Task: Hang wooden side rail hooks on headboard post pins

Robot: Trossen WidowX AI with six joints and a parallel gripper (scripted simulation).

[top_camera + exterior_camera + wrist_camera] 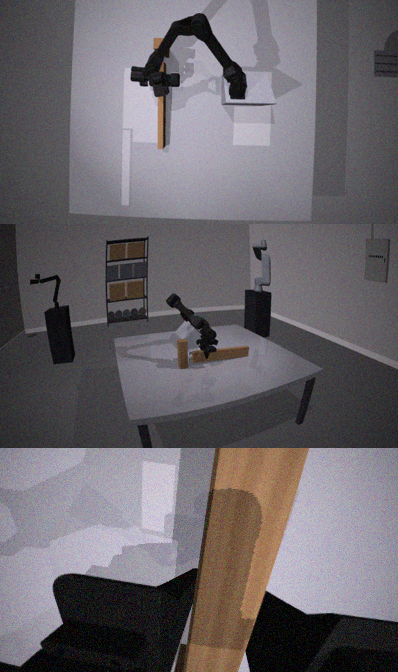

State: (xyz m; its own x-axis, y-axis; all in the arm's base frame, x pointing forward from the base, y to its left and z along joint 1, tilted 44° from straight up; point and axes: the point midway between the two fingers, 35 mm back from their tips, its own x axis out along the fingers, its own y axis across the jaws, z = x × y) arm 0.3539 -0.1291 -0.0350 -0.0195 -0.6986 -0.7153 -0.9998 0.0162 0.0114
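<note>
The wooden headboard post lies 160 mm to the right of my gripper tip and 40 mm above it.
</note>
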